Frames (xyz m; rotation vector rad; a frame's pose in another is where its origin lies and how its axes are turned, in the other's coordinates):
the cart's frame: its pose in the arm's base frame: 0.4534 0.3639 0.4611 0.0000 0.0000 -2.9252
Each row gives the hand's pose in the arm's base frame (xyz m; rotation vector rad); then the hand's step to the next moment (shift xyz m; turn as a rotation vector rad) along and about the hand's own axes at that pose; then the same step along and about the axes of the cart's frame.
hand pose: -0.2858 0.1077 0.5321 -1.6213 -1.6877 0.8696
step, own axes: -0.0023 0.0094 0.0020 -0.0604 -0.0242 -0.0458
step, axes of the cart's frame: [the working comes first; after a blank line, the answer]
step, axes of the arm's base frame: 0.0039 -0.0021 -0.0088 0.0256 -0.0594 0.0463

-0.0034 0.0029 -0.0088 -0.0123 0.0635 0.0463
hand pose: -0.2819 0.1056 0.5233 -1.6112 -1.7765 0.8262
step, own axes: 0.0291 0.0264 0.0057 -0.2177 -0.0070 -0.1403
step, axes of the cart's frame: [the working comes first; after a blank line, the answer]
step, axes of the arm's base frame: 0.0096 0.0306 -0.0235 0.1234 -0.2097 0.0891

-0.0159 -0.0278 -0.0235 -0.0755 0.2313 0.0891
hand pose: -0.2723 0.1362 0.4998 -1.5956 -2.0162 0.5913
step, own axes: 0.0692 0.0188 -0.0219 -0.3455 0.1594 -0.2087
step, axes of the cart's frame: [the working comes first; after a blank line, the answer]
step, axes of the arm's base frame: 0.0148 0.0723 0.0135 0.3166 -0.2957 0.0260

-0.0299 -0.0674 0.0135 -0.2457 0.3568 0.0260
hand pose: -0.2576 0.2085 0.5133 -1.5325 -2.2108 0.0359
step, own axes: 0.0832 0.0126 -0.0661 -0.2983 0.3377 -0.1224
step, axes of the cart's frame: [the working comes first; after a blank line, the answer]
step, axes of the arm's base frame: 0.0122 0.0643 0.0847 0.4285 -0.1655 -0.0835

-0.0257 -0.0601 0.0847 -0.3830 0.2537 -0.0835
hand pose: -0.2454 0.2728 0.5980 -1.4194 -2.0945 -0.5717
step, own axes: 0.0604 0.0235 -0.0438 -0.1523 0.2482 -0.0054
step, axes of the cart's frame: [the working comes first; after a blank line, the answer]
step, axes of the arm's base frame: 0.0125 0.0240 0.0734 0.2783 -0.0225 -0.0828

-0.0174 -0.0207 0.0734 -0.2670 0.0817 -0.0828
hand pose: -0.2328 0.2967 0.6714 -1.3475 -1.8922 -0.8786
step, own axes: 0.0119 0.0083 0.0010 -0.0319 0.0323 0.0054
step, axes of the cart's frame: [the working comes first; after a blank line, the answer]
step, axes of the arm's base frame: 0.0047 0.0091 0.0103 0.0387 -0.0043 -0.0240

-0.0065 -0.0079 0.0103 -0.0368 0.0125 -0.0240
